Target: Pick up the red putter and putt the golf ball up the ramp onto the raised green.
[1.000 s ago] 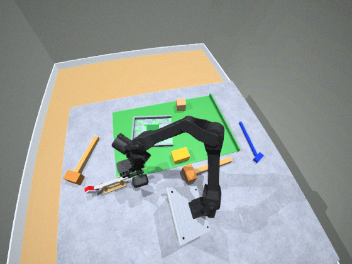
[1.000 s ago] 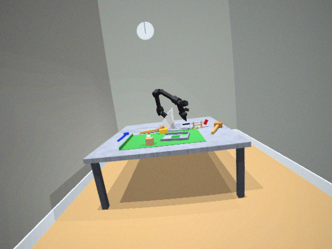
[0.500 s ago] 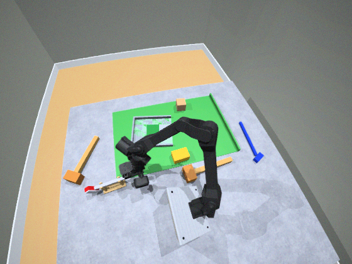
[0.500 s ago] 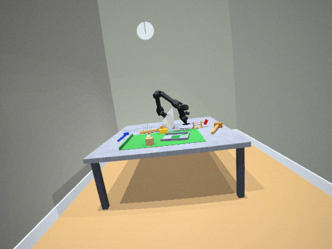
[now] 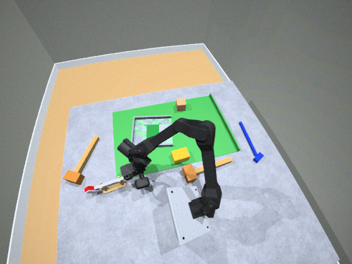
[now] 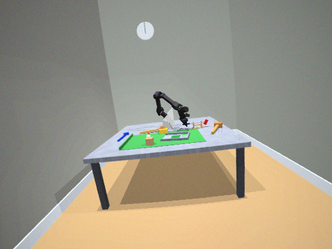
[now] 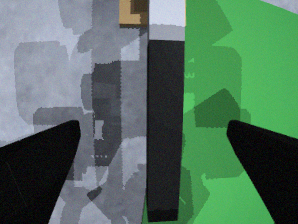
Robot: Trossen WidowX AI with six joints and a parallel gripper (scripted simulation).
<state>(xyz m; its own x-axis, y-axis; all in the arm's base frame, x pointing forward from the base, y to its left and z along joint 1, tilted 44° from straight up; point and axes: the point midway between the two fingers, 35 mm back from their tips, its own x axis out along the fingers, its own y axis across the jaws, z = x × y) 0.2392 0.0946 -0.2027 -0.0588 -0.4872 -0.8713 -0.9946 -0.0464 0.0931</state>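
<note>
Now: the small red cube 20 mm ahead of my gripper tip, 420 mm to the right of it and 30 mm below it. Also, from my gripper tip: yellow block (50 mm ahead, 250 mm to the right, 20 mm below); wooden stand (10 mm behind, 130 mm to the left); red putter (20 mm behind, 110 mm to the left, 20 mm above).
</note>
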